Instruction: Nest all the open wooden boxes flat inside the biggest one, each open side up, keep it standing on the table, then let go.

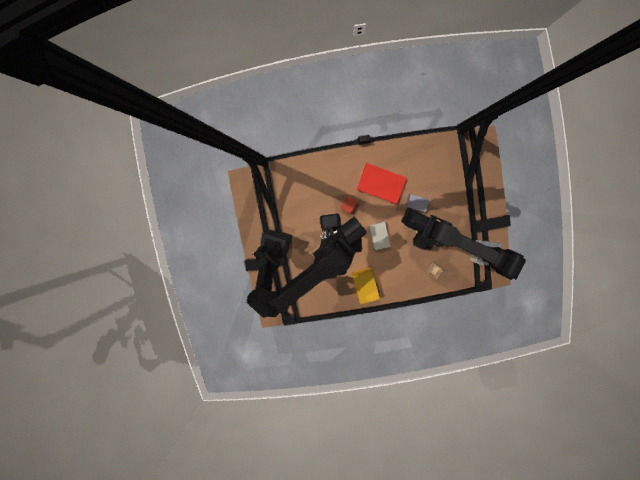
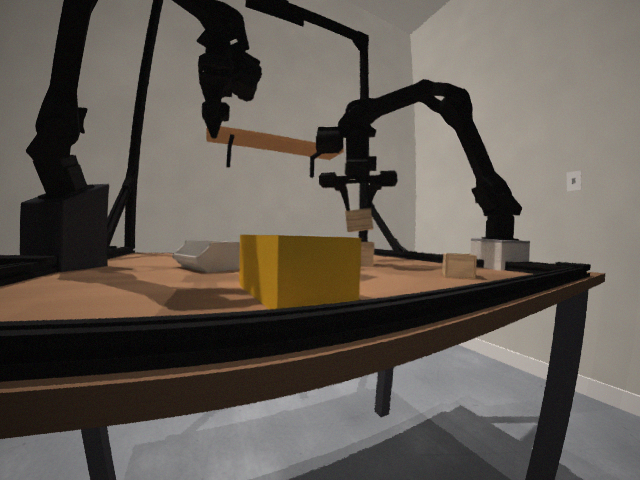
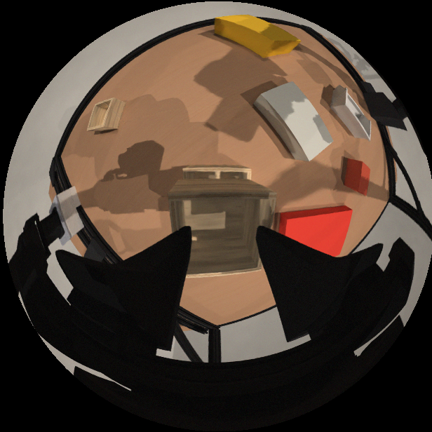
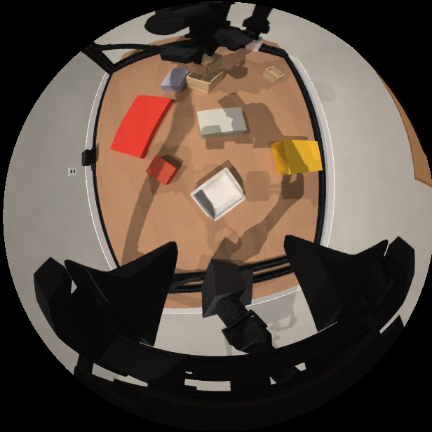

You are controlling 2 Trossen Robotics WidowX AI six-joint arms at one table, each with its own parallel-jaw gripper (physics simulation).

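Frame: origin at the left arm's base, x ahead, y left, z up, level; centimetres.
Seen in the pictures: left gripper, fingertip midpoint: [image 2: 358,214]; right gripper, fingertip midpoint: [image 2: 213,128]; left arm's base, link origin: [image 2: 499,239]; right arm's base, link origin: [image 1: 272,246] [image 2: 67,192].
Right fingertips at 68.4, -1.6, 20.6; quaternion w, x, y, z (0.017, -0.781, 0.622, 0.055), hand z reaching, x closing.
Pixels of each thing's middle, then the offset from my right fingertips to it, as dx, dy, dz.
- larger open wooden box, body centre: [image 2: 358,253] -33.5, -8.0, -25.0
- small open wooden box, body centre: [image 2: 458,265] [image 1: 434,270] -45.8, +12.3, -25.7
- pale grey block, body centre: [image 1: 379,235] -18.9, -0.9, -25.8
- yellow block, body centre: [image 2: 291,265] [image 1: 365,285] -15.5, +21.4, -24.5
- flat red block, body centre: [image 1: 381,183] -17.5, -22.9, -26.5
- small red block, body centre: [image 1: 349,204] -4.7, -12.7, -25.5
- blue-grey block, body centre: [image 1: 417,203] -33.7, -16.4, -26.0
- white tray, body centre: [image 2: 206,255] -0.4, +1.7, -25.3
My left gripper [image 2: 358,206] [image 3: 224,232] has its fingers spread inside a wooden box [image 2: 359,220] [image 3: 222,189] [image 4: 207,64], bearing on its walls from within, and holds it above the table, slightly tilted. A larger open wooden box [image 2: 367,253] [image 3: 217,170] [image 4: 204,83] stands on the table below it, open side up; the held box and gripper hide part of it. A small open wooden box [image 1: 435,270] [image 2: 459,265] [image 3: 106,115] [image 4: 273,74] stands apart near the table's edge. My right gripper [image 2: 213,135] [image 4: 231,245] is open and empty, high above the table.
A pale grey block [image 1: 379,236] [image 4: 221,121], a yellow block [image 1: 367,286] [image 2: 310,268], a flat red block [image 1: 382,183] [image 4: 141,126], a small red block [image 1: 349,205] [image 4: 163,170], a blue-grey block [image 1: 417,203] [image 4: 175,80] and a white tray [image 2: 206,255] [image 4: 220,194] stand around.
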